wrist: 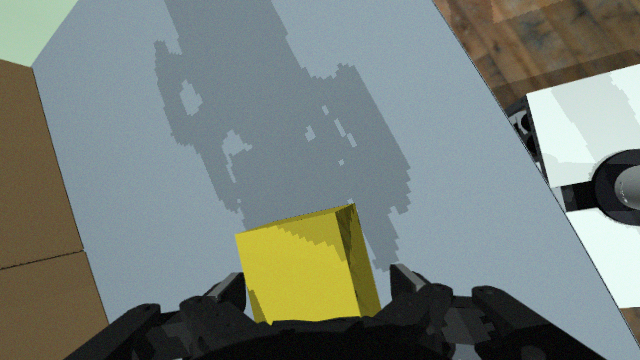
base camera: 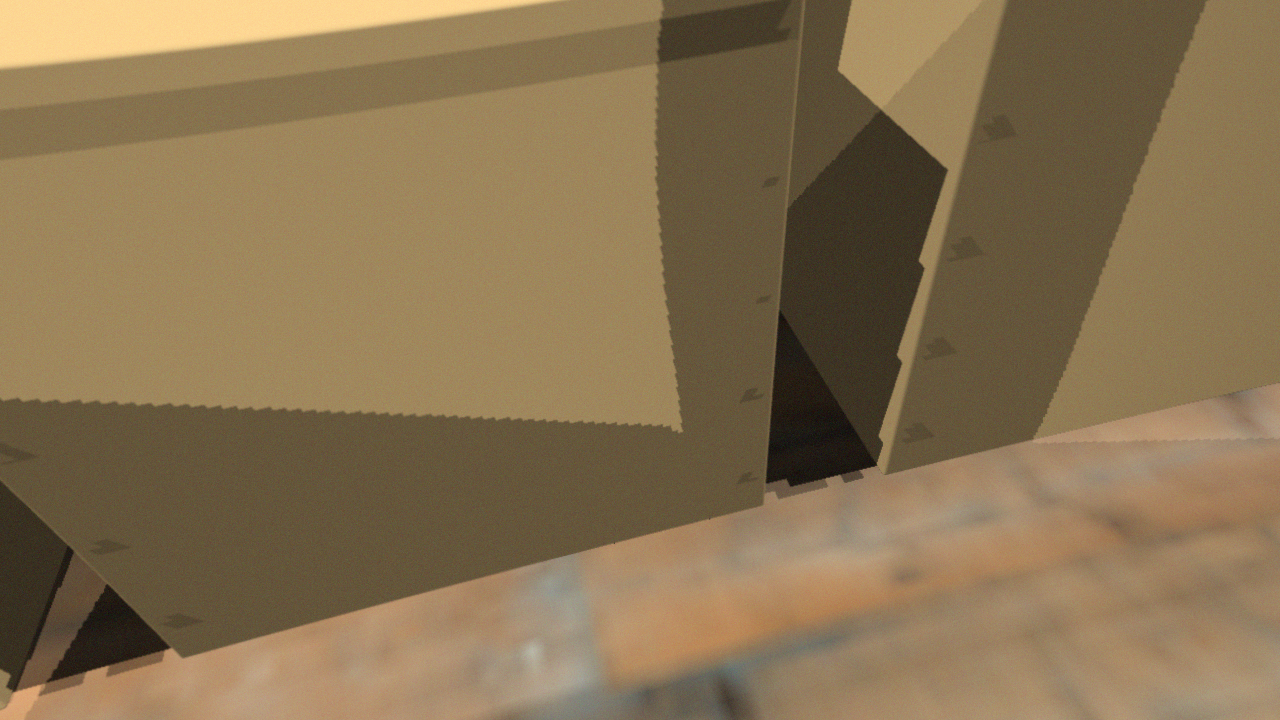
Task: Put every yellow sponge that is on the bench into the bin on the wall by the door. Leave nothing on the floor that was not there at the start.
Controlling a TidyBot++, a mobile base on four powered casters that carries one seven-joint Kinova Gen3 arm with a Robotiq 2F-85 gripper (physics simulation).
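Frame: origin at the arm's base, x left, y up, z ahead, level; millimetres.
Where they show: gripper, fingertip midpoint: (wrist: 318, 285).
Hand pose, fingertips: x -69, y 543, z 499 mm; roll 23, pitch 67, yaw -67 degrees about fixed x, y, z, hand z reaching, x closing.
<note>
After its pixels a point has its place.
A yellow sponge (wrist: 300, 270) {y 562, x -85, z 498 mm} stands on the grey-blue bench top (wrist: 125, 200) {y 517, x -154, z 699 mm} at the lower middle of the wrist view. My gripper (wrist: 318, 285) {y 543, x -69, z 499 mm} is open, with one finger on each side of the sponge; the left fingertip is very near its left side, and a gap shows at the right finger. The sponge's near end is hidden behind the gripper body. The base camera view does not show the sponge or the gripper. The bin does not show in either view.
Brown boxes or panels (wrist: 35, 165) {y 539, x -216, z 810 mm} border the bench's left side. The white-topped robot base (wrist: 580, 135) {y -14, x -131, z 72 mm} stands against the right edge, by the wooden floor (wrist: 530, 35) {y -397, x -520, z -65 mm}. In the base camera view, large tan panels (base camera: 402, 268) {y -206, x 94, z 320 mm} stand above a brick-patterned floor (base camera: 805, 608) {y -397, x -53, z 298 mm}.
</note>
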